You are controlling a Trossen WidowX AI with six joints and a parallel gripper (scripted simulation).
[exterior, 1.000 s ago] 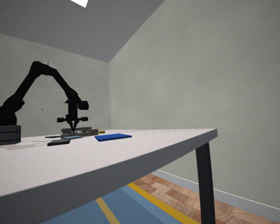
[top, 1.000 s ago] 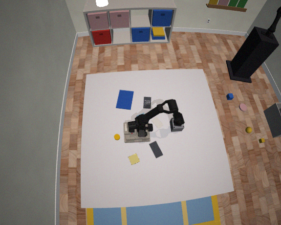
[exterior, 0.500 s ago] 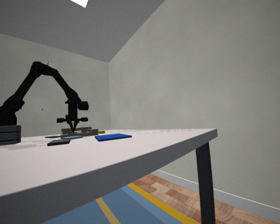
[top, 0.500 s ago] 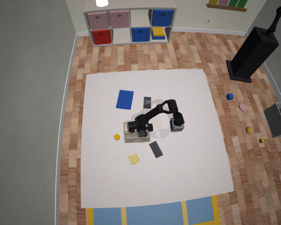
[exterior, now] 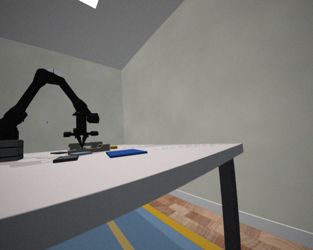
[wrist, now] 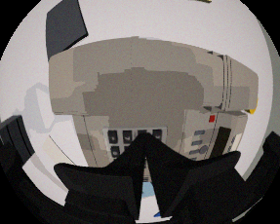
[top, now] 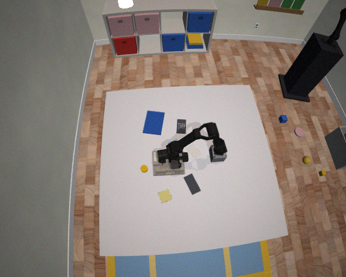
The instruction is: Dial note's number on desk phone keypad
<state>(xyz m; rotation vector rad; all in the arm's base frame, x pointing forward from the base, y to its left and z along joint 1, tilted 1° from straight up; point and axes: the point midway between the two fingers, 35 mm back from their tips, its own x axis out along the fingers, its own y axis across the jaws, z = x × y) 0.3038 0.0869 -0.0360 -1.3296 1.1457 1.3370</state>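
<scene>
The beige desk phone lies 4 cm ahead of my hand, 1 cm to the left of it and 4 cm below it. The rest, counted from my hand: dark grey card (14 cm behind, 14 cm to the left, 6 cm below); handset (2 cm ahead, 6 cm to the left, 2 cm below); cream note (14 cm behind, 10 cm to the right, 6 cm below).
</scene>
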